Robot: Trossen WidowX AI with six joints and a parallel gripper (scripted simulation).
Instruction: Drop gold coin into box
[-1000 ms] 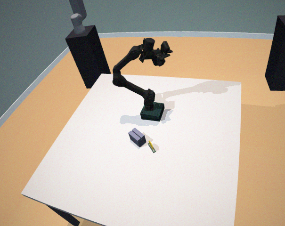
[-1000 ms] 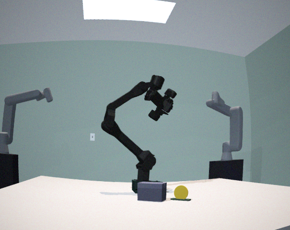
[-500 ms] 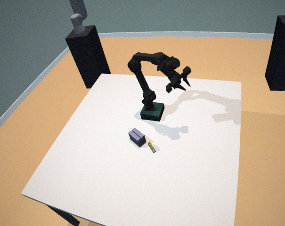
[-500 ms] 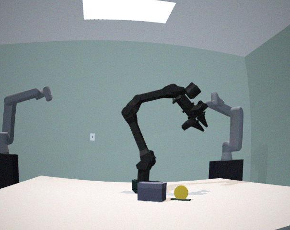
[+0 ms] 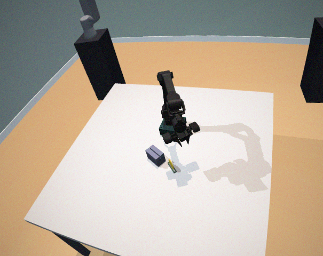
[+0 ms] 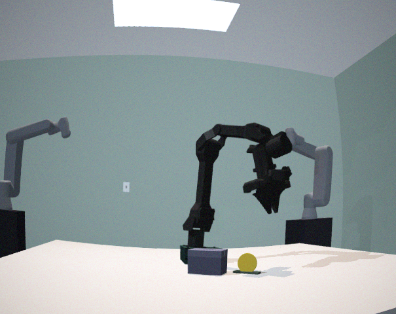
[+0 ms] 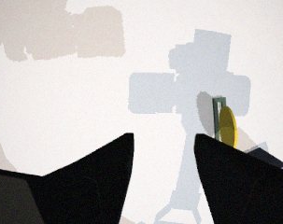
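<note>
Now: gripper tip 15 cm above the gold coin, 9 cm to the left of it and 2 cm short of it.
</note>
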